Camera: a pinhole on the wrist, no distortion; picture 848 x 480 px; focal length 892.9 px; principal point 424.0 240.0 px. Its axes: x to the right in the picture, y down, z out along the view. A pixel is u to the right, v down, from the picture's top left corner.
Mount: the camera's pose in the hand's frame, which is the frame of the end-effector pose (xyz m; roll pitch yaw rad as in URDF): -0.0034 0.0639 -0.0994 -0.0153 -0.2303 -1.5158
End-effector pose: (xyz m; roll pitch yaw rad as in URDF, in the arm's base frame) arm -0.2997 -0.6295 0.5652 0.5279 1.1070 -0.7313
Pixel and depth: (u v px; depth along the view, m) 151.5 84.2 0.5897
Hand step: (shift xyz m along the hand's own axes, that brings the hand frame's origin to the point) -0.1142 0.3684 0.4351
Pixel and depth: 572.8 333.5 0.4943
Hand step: 0.0540 0.0996 0.3998
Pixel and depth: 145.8 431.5 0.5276
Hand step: 0.1022 0.3502 0.3750
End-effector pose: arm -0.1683 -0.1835 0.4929 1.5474 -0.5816 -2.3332
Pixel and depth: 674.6 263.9 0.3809
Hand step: 0.0135 0.0476 0.2957
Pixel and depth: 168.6 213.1 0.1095
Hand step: -0.0081 0.1192 0.0001
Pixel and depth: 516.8 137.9 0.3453
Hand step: -0.0400 0.1060 0.2455
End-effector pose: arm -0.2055 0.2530 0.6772 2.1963 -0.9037 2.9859
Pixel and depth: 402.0 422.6 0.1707
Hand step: 0.0317 0.1088 0.0653
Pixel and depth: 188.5 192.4 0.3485
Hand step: -0.0259 0.2320 0.2192
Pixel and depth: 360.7 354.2 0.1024
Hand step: 0.0096 0.0951 -0.0016
